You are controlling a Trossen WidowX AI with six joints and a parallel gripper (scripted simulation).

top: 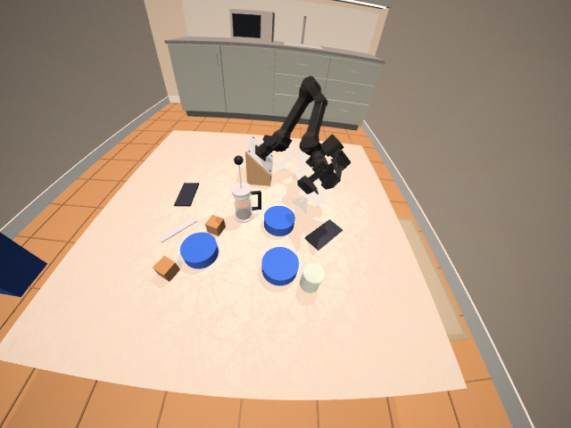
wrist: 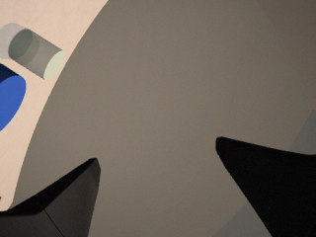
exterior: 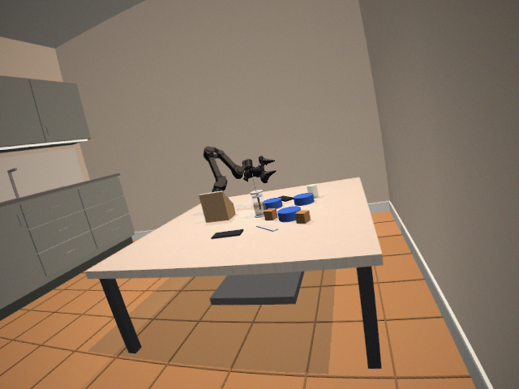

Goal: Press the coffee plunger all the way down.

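Now: gripper tip 10 cm past the glass coffee press, 26 cm to the left of it and 11 cm above it. The rest, counted from my gripper tip: white strip (3 cm behind, 52 cm to the right, 23 cm below); then pale cylinder (21 cm ahead, 6 cm to the right, 20 cm below).
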